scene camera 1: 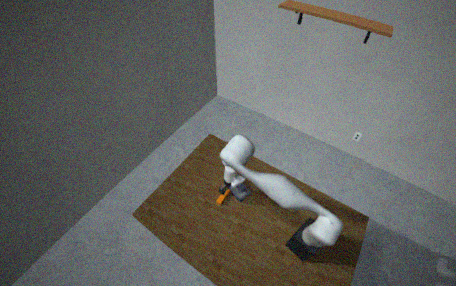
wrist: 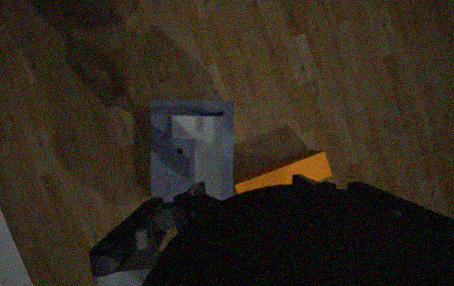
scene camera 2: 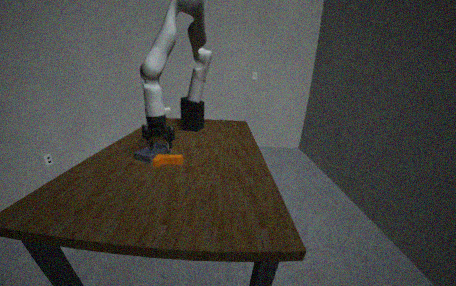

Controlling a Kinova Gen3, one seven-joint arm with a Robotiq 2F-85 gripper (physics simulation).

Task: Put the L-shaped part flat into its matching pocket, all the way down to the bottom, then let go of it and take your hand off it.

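Pixels of known places: gripper, fingertip midpoint: (scene camera 1: 229, 189) (wrist: 248, 188) (scene camera 2: 160, 149); arm's base at its link origin: (scene camera 2: 193, 100).
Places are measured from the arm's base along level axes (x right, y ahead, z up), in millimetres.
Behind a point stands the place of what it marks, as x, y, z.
Observation:
The orange L-shaped part (scene camera 1: 220, 199) @(-84, 519, -176) (scene camera 2: 169, 160) @(-59, 538, -189) (wrist: 305, 167) @(-79, 515, -176) lies on the table beside the pocket block, apart from the pocket. The blue-grey block (scene camera 1: 243, 194) @(44, 439, -201) (scene camera 2: 144, 155) @(46, 552, -171) (wrist: 228, 145) @(1, 471, -170) sits on the table; the part of its pocket that shows in the wrist view has a bare, light floor. My gripper (scene camera 1: 226, 188) @(-9, 515, -152) (scene camera 2: 158, 143) @(-9, 515, -152) (wrist: 248, 188) @(-9, 515, -152) is open with nothing held, low over the block's near edge and the part's end. In the wrist view its dark body hides much of the orange part and the block's lower end.
The wooden table (scene camera 1: 200, 230) @(-295, 485, -206) (scene camera 2: 215, 215) @(-299, 788, -206) (wrist: 370, 100) @(-200, 455, -206) carries the block, the part and my arm's dark base (scene camera 1: 299, 246) @(-53, 15, -70) (scene camera 2: 192, 117) @(-11, 64, -109). The arm (scene camera 1: 285, 191) @(-105, 194, 398) (scene camera 2: 161, 50) @(-41, 509, 233) reaches from the base over the table. A wooden shelf (scene camera 1: 335, 16) hangs high on the wall.

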